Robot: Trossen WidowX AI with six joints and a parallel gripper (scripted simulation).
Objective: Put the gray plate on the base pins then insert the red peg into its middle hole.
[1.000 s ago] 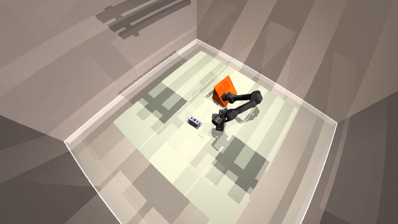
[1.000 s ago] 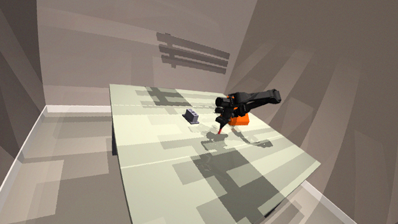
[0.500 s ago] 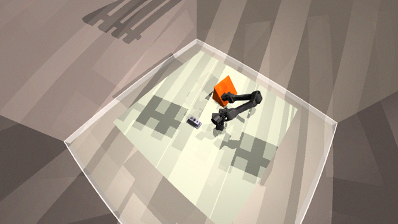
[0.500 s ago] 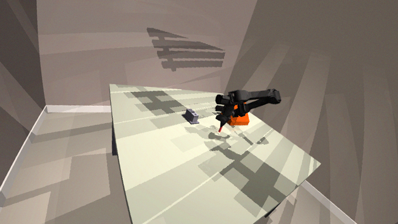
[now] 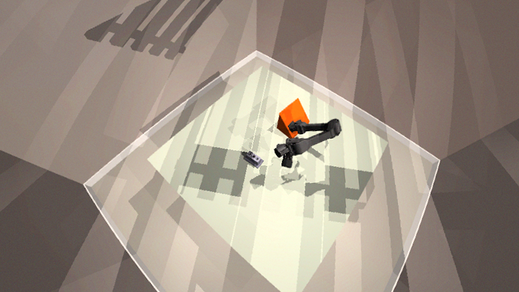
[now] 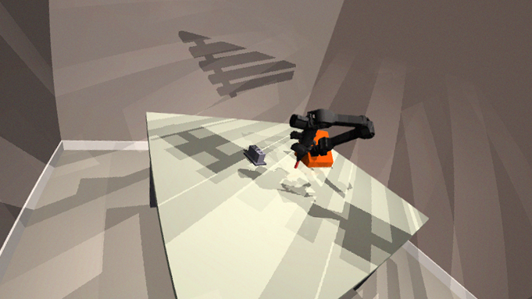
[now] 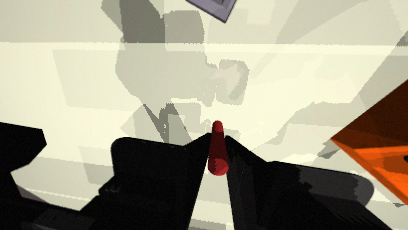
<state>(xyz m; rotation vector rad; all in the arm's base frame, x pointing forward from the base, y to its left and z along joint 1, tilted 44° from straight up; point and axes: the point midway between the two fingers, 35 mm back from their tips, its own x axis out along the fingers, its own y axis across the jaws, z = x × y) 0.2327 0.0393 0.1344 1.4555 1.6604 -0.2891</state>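
Right now the gray plate is 180 mm to the right of my gripper tip, 110 mm ahead of it and 50 mm below it. Round my gripper tip: red peg: right at my gripper tip.
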